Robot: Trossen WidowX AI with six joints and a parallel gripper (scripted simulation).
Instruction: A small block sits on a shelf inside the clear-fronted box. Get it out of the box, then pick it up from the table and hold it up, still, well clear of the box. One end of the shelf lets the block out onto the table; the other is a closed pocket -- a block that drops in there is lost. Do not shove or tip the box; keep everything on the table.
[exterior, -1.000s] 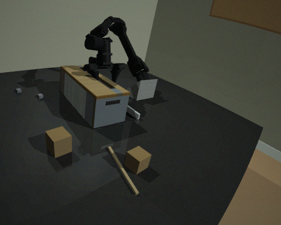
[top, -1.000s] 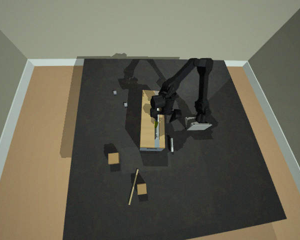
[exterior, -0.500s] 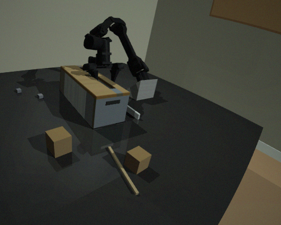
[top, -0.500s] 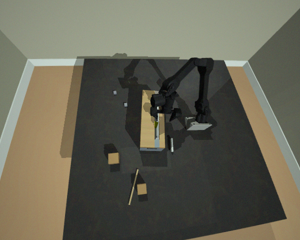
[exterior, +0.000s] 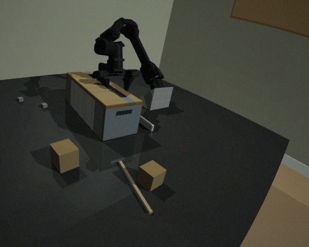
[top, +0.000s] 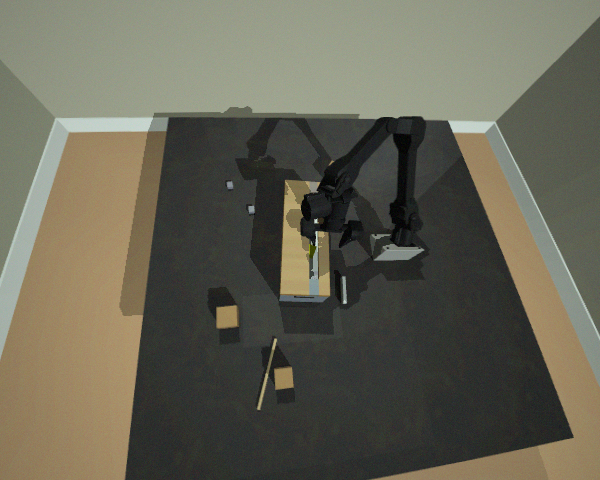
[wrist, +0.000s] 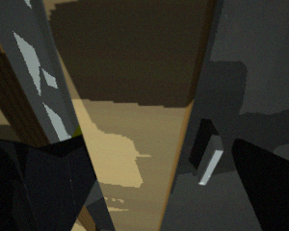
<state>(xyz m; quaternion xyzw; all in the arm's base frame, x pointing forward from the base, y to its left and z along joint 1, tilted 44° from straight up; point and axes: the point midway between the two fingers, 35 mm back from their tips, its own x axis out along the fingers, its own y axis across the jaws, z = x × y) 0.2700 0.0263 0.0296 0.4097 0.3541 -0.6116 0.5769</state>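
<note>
Right now the yellow-green block is 60 mm ahead of my gripper tip and 10 mm to the left of it. Also, from my gripper tip: thin wooden stick 200 mm ahead, 360 mm to the left, 80 mm below; then tan cube 80 mm behind, 330 mm to the right, 60 mm below; then long box 30 mm ahead, 30 mm to the right, 20 mm below.
</note>
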